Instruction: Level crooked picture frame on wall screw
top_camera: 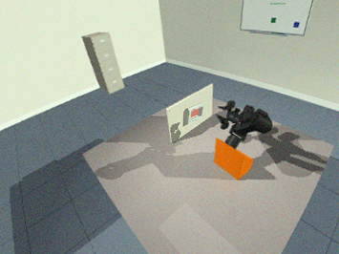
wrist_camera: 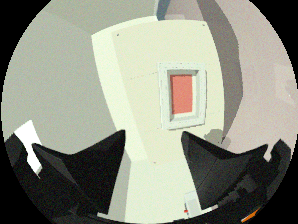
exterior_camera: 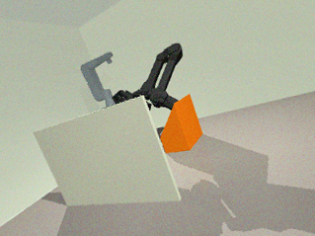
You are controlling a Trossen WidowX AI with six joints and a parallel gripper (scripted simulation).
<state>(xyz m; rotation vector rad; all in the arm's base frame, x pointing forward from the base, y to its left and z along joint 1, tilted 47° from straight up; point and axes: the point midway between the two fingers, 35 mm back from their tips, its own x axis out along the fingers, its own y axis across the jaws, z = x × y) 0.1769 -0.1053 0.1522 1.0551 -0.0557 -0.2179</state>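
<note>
Right now the picture frame is 19 cm ahead of my gripper tip and 9 cm below it.
</note>
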